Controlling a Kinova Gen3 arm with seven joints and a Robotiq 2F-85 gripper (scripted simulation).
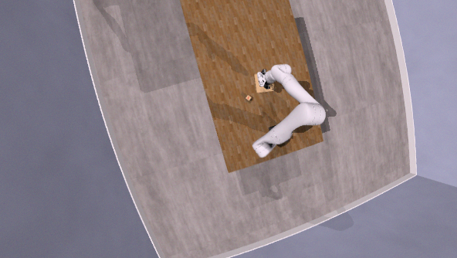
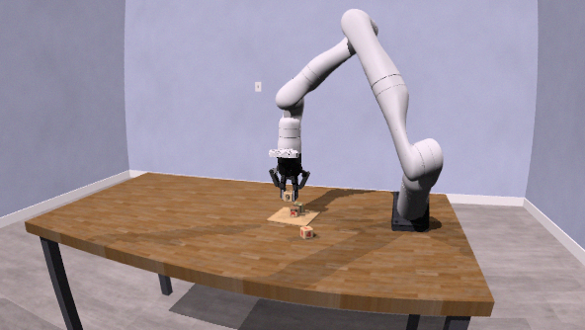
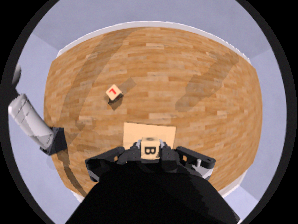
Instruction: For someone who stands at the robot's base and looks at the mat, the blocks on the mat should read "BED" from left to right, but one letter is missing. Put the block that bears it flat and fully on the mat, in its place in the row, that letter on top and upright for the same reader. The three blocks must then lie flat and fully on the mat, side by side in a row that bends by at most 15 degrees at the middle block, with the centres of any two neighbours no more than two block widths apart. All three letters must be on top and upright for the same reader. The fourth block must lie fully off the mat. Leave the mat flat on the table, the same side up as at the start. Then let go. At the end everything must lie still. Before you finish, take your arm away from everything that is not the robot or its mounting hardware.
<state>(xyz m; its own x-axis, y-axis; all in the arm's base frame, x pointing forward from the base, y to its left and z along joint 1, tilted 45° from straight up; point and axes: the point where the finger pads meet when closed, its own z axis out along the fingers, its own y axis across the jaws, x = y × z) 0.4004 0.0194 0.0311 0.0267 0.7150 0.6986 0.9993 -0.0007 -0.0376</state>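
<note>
My hand is 4 cm to the left of the mat and 9 cm above it.
</note>
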